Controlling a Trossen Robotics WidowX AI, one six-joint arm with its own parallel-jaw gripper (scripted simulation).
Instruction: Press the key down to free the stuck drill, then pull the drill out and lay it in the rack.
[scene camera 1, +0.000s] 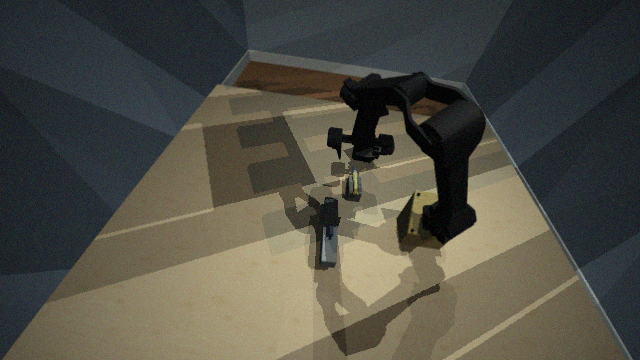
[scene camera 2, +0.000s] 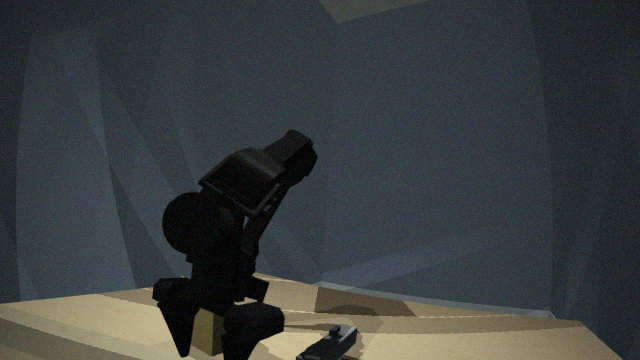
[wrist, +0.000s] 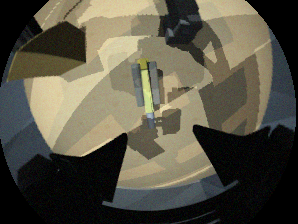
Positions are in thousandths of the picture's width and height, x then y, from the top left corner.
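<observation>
Scene camera 1: my gripper (scene camera 1: 554, 446), open, holding nothing. Wrist view: gripper (wrist: 539, 592), plus small grey rack (wrist: 458, 315).
</observation>
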